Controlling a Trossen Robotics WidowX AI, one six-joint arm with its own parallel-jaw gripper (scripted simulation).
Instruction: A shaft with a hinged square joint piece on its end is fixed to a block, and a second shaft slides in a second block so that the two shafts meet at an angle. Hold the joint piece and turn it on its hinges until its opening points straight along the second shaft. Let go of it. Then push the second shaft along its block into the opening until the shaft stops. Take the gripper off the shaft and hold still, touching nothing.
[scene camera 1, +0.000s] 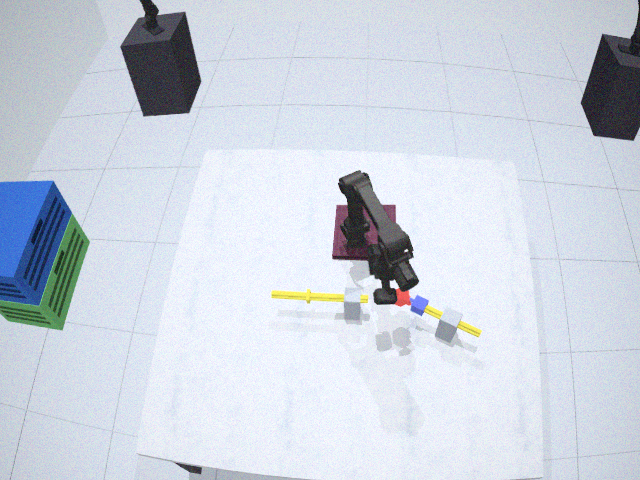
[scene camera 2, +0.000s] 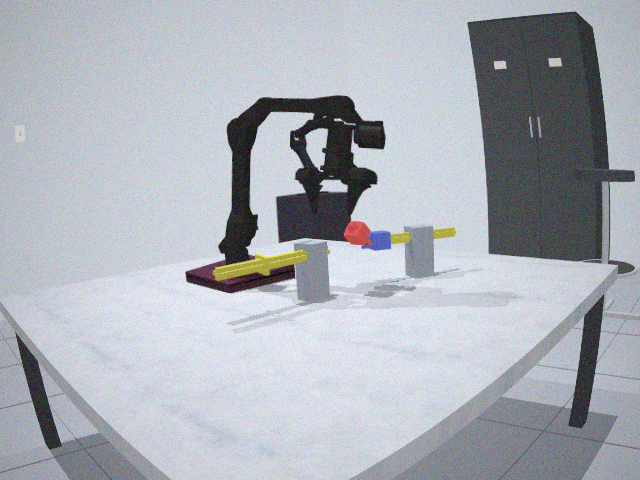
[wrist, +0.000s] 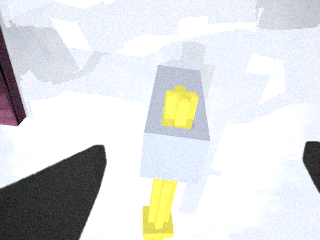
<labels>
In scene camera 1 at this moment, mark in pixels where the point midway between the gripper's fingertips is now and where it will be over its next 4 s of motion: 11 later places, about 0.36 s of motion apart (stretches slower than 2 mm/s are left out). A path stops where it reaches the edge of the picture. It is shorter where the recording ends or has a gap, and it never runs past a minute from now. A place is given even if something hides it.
The gripper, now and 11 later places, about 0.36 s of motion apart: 373, 288; 374, 289; 374, 295; 376, 298; 391, 298; 396, 299; 395, 301; 394, 302; 394, 302; 394, 303; 396, 304; 396, 304
</labels>
